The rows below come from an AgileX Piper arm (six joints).
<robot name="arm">
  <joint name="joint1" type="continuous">
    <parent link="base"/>
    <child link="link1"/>
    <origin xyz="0 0 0.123"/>
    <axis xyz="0 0 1"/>
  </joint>
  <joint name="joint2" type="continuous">
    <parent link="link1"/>
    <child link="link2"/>
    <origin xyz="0 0 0" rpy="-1.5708 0 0"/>
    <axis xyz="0 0 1"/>
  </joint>
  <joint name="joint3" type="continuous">
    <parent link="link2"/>
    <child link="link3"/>
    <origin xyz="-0.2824 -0.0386 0"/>
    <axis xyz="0 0 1"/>
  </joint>
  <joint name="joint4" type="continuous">
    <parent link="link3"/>
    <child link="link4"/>
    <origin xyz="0.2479 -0.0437 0" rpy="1.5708 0 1.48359"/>
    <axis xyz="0 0 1"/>
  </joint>
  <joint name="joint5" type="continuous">
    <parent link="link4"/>
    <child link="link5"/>
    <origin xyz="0 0 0" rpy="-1.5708 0 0"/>
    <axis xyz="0 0 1"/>
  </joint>
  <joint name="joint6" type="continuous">
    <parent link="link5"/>
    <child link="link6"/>
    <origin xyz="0 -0.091 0" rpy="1.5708 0 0"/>
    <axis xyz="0 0 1"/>
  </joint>
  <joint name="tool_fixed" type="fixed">
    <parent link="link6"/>
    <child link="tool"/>
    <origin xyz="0 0 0"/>
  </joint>
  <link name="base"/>
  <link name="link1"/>
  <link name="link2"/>
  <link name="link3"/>
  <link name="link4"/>
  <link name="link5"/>
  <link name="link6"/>
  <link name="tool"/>
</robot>
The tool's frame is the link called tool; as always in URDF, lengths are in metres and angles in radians. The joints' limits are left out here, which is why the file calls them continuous.
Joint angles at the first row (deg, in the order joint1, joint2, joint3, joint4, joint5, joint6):
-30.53 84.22 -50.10 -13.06 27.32 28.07
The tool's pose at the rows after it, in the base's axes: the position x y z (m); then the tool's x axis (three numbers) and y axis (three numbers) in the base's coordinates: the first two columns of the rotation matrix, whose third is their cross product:
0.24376, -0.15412, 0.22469, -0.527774, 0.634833, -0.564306, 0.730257, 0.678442, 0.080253
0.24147, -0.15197, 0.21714, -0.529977, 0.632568, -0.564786, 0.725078, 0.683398, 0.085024
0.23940, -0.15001, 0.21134, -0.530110, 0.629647, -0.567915, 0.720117, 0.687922, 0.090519
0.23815, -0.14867, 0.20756, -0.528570, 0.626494, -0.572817, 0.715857, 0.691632, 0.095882
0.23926, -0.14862, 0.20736, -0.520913, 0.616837, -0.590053, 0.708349, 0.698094, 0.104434
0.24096, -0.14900, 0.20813, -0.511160, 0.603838, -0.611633, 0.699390, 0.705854, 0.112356
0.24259, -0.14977, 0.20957, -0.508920, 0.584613, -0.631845, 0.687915, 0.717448, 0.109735
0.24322, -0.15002, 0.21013, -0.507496, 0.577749, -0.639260, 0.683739, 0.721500, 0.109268
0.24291, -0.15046, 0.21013, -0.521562, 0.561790, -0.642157, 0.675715, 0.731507, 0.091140
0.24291, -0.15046, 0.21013, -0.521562, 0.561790, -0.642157, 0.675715, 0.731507, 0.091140
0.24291, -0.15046, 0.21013, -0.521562, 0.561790, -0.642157, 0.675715, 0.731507, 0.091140
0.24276, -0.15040, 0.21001, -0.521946, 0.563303, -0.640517, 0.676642, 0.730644, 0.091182
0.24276, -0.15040, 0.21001, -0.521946, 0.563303, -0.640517, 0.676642, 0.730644, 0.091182
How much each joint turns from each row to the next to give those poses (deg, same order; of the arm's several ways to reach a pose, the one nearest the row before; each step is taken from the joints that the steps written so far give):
0.00 0.00 1.38 0.00 -1.59 0.00
0.00 0.10 1.83 0.00 -2.11 0.00
0.00 0.00 1.57 0.00 -1.93 0.00
0.00 0.00 1.08 0.00 -1.56 0.00
0.00 0.00 0.38 0.00 -1.77 -0.14
0.00 0.00 0.21 -0.26 -1.92 -0.01
0.00 0.00 0.00 -0.86 -1.43 0.00
0.00 0.00 0.00 -0.28 -0.55 0.01
0.00 0.00 0.00 -1.27 0.10 0.00
0.00 0.00 0.00 0.00 0.00 0.00
0.00 0.00 0.00 0.00 0.00 0.00
0.00 0.00 0.00 0.06 0.13 0.00
0.00 0.00 0.00 0.00 0.00 0.00

